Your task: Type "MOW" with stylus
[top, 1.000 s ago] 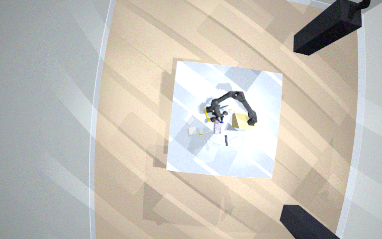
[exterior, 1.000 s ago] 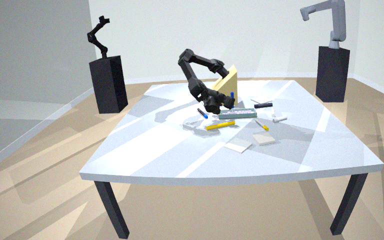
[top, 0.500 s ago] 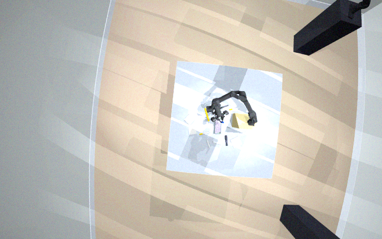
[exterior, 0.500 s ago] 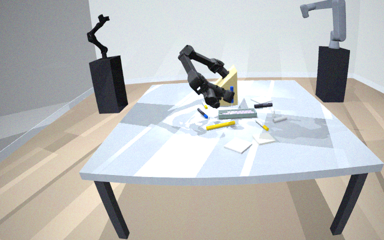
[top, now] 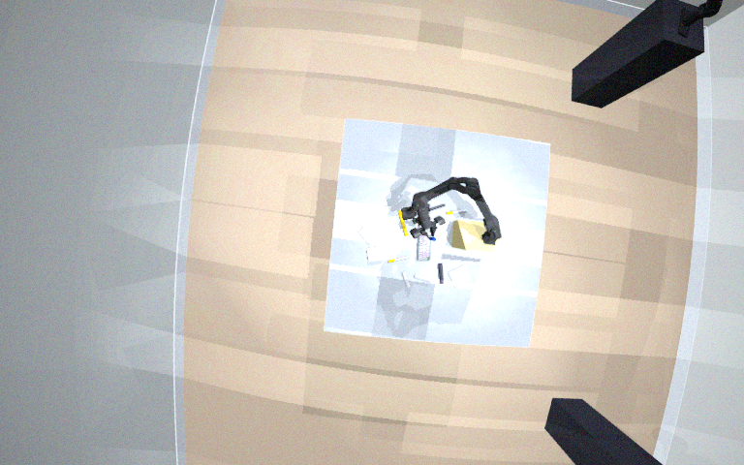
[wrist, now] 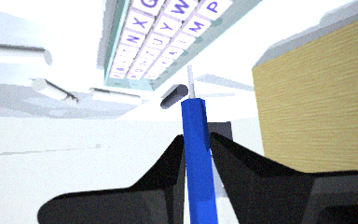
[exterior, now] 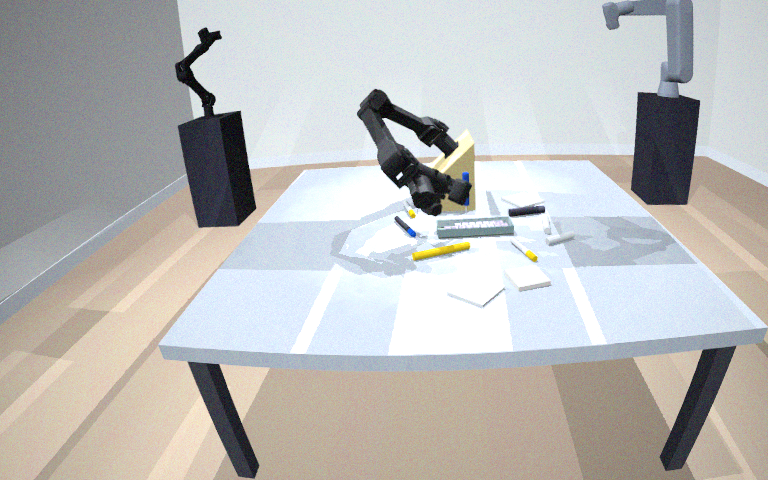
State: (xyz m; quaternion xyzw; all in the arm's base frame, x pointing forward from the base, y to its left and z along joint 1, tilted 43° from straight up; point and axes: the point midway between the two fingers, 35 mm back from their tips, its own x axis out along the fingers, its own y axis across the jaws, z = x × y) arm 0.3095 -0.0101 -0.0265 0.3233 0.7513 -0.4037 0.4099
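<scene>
Now: gripper tip 110 mm past the dark grey pen, 190 mm to the right of it and 90 mm above it. The rest, counted from my gripper tip: blue stylus: 10 mm below; then yellow marker: 150 mm ahead, 70 mm to the right, 90 mm below; then blue-tipped pen: 10 mm ahead, 170 mm to the right, 100 mm below.
</scene>
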